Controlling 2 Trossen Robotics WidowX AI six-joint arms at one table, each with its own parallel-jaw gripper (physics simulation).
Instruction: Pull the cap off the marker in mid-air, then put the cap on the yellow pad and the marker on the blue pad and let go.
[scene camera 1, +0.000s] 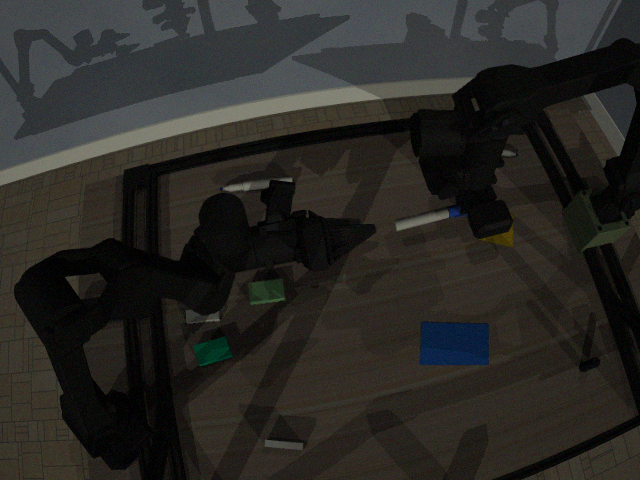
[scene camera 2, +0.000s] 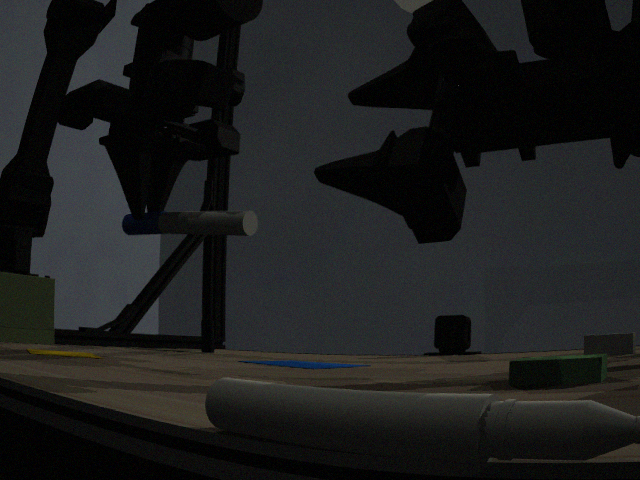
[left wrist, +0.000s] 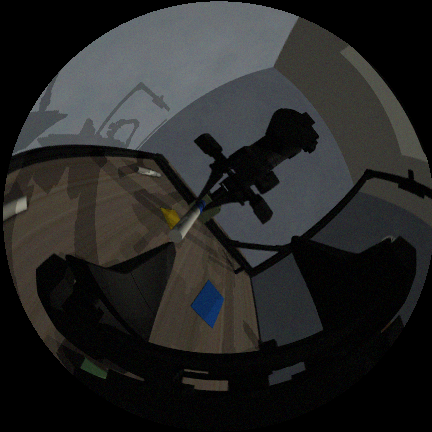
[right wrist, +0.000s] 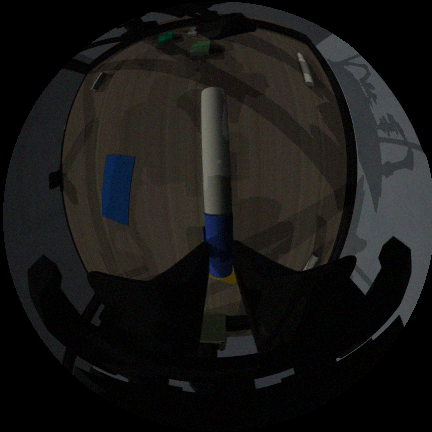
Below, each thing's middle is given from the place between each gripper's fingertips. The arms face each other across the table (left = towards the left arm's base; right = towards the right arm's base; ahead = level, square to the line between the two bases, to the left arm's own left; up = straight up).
Labels:
Right now the blue cap (scene camera 2: 148, 224) is right at my right hand. The rest, counted from my right hand: blue pad (scene camera 1: 441, 343) 18 cm behind, 7 cm to the left, 12 cm below; then light green block (scene camera 2: 592, 368) 4 cm ahead, 33 cm to the left, 12 cm below; then teal block (scene camera 1: 218, 349) 3 cm behind, 46 cm to the left, 12 cm below.
I see the blue cap 17 cm to the right of my left hand, 5 cm below it and 1 cm behind it. The rest, counted from my left hand: blue pad 19 cm behind, 18 cm below, 10 cm to the right; light green block 17 cm below, 16 cm to the left, 3 cm ahead; teal block 28 cm to the left, 17 cm below, 4 cm behind.

